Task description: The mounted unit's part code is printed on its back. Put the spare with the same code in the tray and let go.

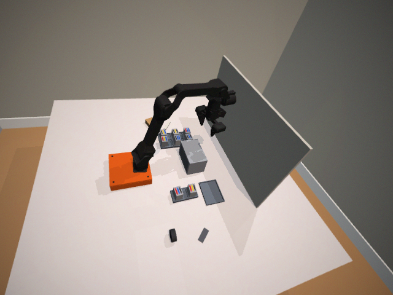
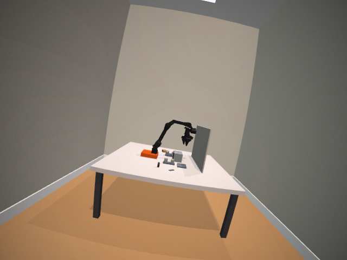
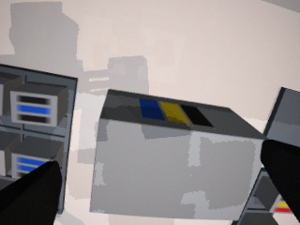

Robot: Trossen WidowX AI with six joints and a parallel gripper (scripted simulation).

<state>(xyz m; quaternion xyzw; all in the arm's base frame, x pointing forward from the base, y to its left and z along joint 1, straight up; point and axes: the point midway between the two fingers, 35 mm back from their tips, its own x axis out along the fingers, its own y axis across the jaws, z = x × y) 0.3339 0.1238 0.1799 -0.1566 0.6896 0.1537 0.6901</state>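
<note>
The grey spare lies 21 cm behind my gripper tip, 13 cm to the left of it and 15 cm below it. Round my gripper tip: tall panel: 17 cm ahead, 1 cm to the right, 3 cm above; then grey mounted unit: 6 cm behind, 5 cm to the right, 14 cm below; then flat grey tray: 2 cm ahead, 26 cm to the right, 19 cm below.
</note>
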